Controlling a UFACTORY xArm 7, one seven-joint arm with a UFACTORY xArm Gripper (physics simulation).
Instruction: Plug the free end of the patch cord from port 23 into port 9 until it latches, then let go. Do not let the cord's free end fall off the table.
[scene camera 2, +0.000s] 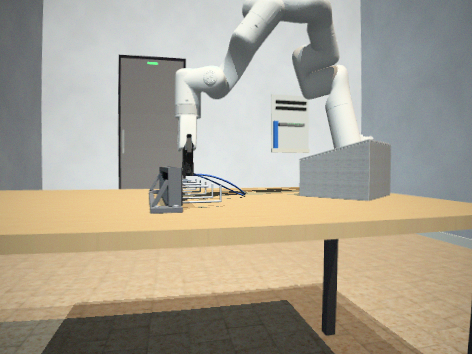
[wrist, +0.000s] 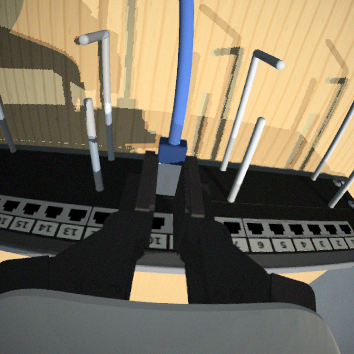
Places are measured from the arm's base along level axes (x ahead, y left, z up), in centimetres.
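Pixels of known places: gripper, fingertip midpoint: (scene camera 2: 187, 175) (wrist: 166, 173); arm's base at its link origin: (scene camera 2: 348, 150).
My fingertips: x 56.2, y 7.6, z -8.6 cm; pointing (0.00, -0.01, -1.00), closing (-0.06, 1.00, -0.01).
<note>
Ahead of a thing's pixels: the offset from my fingertips to its top centre. "spot": to the spot under its first point. Level surfaces: height alone.
My gripper (scene camera 2: 188, 171) (wrist: 166, 173) is shut on the cord's plug, just on the robot's side of the patch panel in the scene view. The plug @(dz +1.1, dx -0.1, dy +0.0 cm) (wrist: 168, 178) has a clear grey body and a dark blue boot. It lies between the fingertips, its front pointing toward the port row. The blue cord @(spot: dz -1.5, dx -10.5, dy -1.6 cm) (scene camera 2: 222, 180) (wrist: 185, 60) runs from the boot away from the panel. The patch panel @(dz +2.6, dx +2.8, dy -4.5 cm) (scene camera 2: 175, 187) (wrist: 45, 172) stands upright. Port 10 @(spot: dz +0.0, dx +4.5, dy +0.3 cm) (wrist: 158, 223) shows between the fingers. Port 9 is hidden behind the finger on the right of the wrist view. Port 23 does not show in the wrist view.
White cable hooks (scene camera 2: 220, 193) (wrist: 242, 107) stick out from the panel on both sides of the fingers. The grey robot base block (scene camera 2: 345, 172) stands at the right on the wooden table @(dz -7.5 cm) (scene camera 2: 260, 215). The table's front edge runs below the panel in the scene view.
</note>
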